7 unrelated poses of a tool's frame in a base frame.
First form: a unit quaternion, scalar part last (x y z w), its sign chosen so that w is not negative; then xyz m.
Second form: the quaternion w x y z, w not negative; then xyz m. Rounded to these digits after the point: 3 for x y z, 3 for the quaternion.
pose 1, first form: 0.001 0.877 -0.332 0.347 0.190 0.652 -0.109
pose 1, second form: 0.347 0.001 0.877 -0.332 0.190 0.652 -0.109
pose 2, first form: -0.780 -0.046 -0.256 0.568 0.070 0.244 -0.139
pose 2, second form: 0.568 -0.780 -0.046 -0.256 0.070 0.244 -0.139
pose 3, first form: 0.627 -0.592 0.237 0.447 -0.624 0.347 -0.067
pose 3, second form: 0.447 0.627 -0.592 0.237 -0.624 0.347 -0.067
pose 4, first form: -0.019 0.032 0.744 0.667 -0.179 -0.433 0.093
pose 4, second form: 0.667 -0.019 0.032 0.744 -0.179 -0.433 0.093
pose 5, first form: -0.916 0.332 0.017 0.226 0.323 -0.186 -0.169
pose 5, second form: 0.226 -0.916 0.332 0.017 0.323 -0.186 -0.169
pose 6, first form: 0.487 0.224 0.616 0.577 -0.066 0.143 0.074
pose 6, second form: 0.577 0.487 0.224 0.616 -0.066 0.143 0.074
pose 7, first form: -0.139 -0.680 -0.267 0.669 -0.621 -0.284 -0.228
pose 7, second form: 0.669 -0.139 -0.680 -0.267 -0.621 -0.284 -0.228
